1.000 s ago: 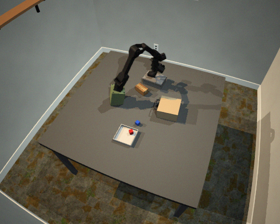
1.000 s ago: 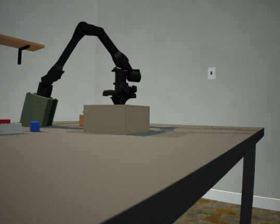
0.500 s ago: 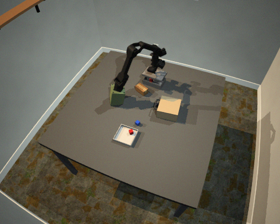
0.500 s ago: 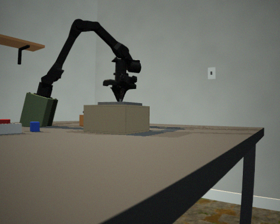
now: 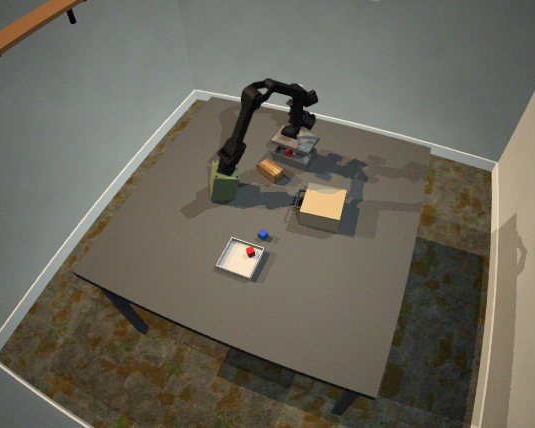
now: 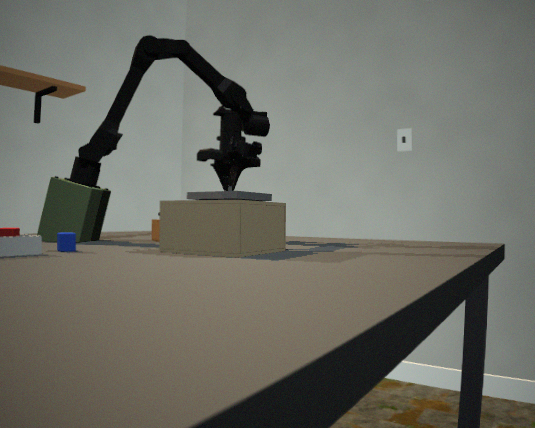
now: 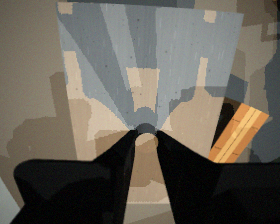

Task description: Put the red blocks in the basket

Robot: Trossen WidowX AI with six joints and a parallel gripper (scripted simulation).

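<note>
The tan drawer cabinet is 20 cm ahead of my hand, 31 cm to the right of it and 12 cm below it. From my hand the other things lie so: white basket (7 cm behind, 62 cm to the right, 15 cm below); orange box (8 cm behind, 14 cm to the right, 13 cm below); grey lid (4 cm below).
</note>
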